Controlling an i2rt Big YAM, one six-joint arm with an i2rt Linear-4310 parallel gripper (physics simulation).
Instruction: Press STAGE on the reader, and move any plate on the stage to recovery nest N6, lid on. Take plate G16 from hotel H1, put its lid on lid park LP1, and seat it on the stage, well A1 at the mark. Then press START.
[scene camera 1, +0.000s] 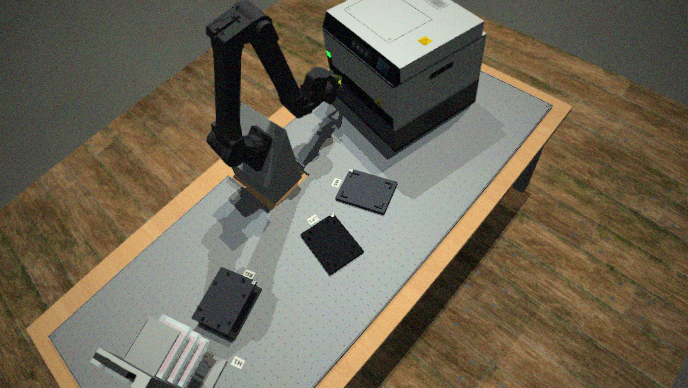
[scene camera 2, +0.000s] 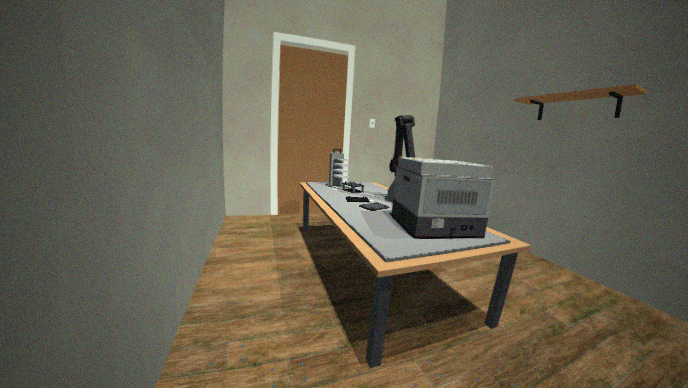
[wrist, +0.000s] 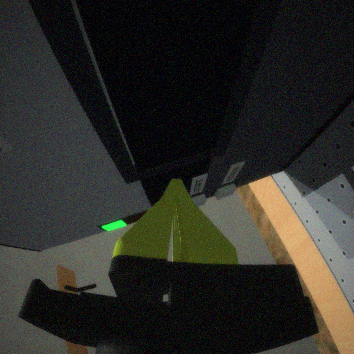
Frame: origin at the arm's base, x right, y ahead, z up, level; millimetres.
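Seen in the pictures: gripper, fingertip midpoint: (scene camera 1: 340, 76) (wrist: 175, 184); arm's base at its link origin: (scene camera 1: 258, 148).
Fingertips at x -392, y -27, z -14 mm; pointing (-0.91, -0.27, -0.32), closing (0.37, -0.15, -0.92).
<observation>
Pixels of each thing's top centre, then the offset from my fingertips to it. "spot": a spot on its surface instead. Level surfaces: height alone.
- reader at its top centre: (scene camera 1: 401, 15) (scene camera 2: 442, 161) dx -159, dy +140, dz +212 mm
- Hotel H1 at a spot on its surface: (scene camera 1: 152, 341) spot: dx +939, dy +345, dz +117 mm
- Lid park LP1 at its top centre: (scene camera 1: 330, 240) (scene camera 2: 357, 197) dx +434, dy +363, dz -117 mm
- flat nest at its top centre: (scene camera 1: 366, 188) (scene camera 2: 374, 204) dx +232, dy +319, dz -119 mm
- perforated grey mat at its surface level: dz -137 mm
The reader (scene camera 1: 440, 87) (scene camera 2: 440, 200) is a big light-grey box with a dark base and a lit green light. My gripper (scene camera 1: 340, 80) (wrist: 175, 184) is shut and empty, its yellow-green fingertips close to the reader's front. In the wrist view two small buttons (wrist: 198, 200) (wrist: 226, 191) with blurred labels sit just right of the fingertips. I cannot tell whether the tips touch the reader. Hotel H1 (scene camera 1: 152, 341) (scene camera 2: 336, 167) holds several plates (scene camera 1: 184, 357); G16 cannot be told apart. Lid park LP1 (scene camera 1: 332, 245) (scene camera 2: 357, 199) and the flat nest (scene camera 1: 367, 191) (scene camera 2: 374, 206), probably N6, bear no plate. No stage plate shows.
A raised dark stand (scene camera 1: 227, 302) (scene camera 2: 353, 186) labelled RG stands between hotel H1 and LP1. The arm's grey base (scene camera 1: 275, 160) is at the table's edge beside the reader. The wooden table rim (scene camera 1: 425, 280) (scene camera 2: 450, 261) surrounds the perforated grey mat (scene camera 1: 295, 310).
</observation>
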